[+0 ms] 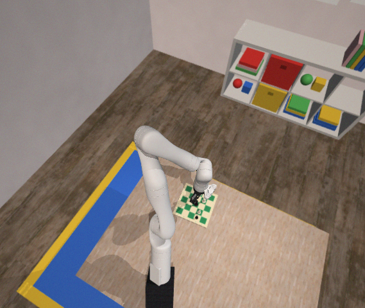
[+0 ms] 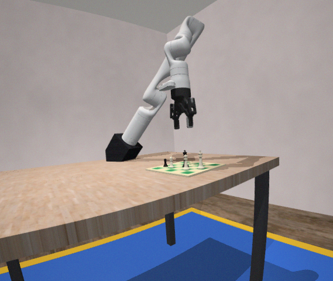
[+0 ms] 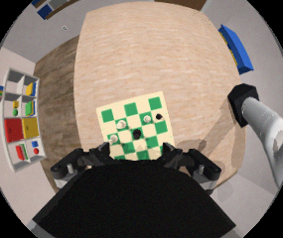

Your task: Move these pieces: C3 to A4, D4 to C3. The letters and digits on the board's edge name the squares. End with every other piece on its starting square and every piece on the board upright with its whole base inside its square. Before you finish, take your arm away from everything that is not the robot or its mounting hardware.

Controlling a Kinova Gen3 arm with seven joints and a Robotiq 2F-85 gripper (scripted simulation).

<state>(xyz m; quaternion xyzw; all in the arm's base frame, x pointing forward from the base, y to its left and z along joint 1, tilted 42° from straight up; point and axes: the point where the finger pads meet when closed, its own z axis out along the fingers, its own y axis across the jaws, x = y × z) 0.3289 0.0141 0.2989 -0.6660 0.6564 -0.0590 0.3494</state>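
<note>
The tall black piece is 120 mm below my hand. From my hand the other things lie so: white pawn: 130 mm below, 50 mm to the right, 20 mm behind; then tall white piece: 120 mm below, 70 mm ahead, 30 mm to the left; then green-and-cream chessboard: 150 mm below.
</note>
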